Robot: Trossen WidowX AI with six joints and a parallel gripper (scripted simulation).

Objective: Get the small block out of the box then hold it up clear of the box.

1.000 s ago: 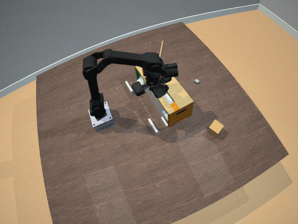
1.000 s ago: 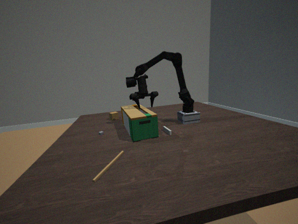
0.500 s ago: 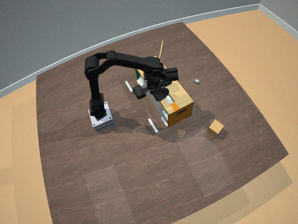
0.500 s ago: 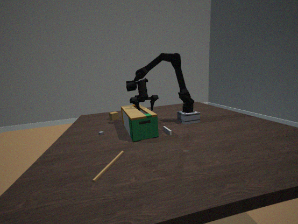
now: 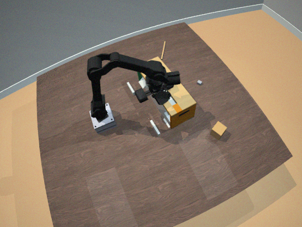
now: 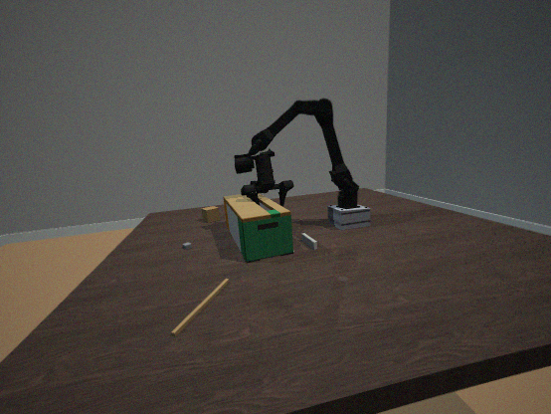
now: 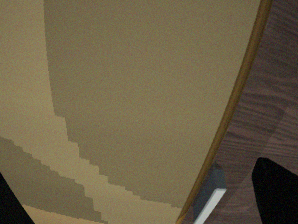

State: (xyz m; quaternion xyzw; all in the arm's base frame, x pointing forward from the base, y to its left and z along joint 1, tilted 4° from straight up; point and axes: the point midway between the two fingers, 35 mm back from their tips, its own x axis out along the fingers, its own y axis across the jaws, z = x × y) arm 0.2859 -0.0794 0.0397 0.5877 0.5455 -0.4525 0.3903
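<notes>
My gripper tip is now 30 mm short of the long tan box, 20 mm above it and 10 mm to the right of it. Also, from my gripper tip: thin wooden stick (340 mm to the left, 300 mm ahead, 80 mm below); then small tan block (50 mm ahead, 30 mm to the left).
</notes>
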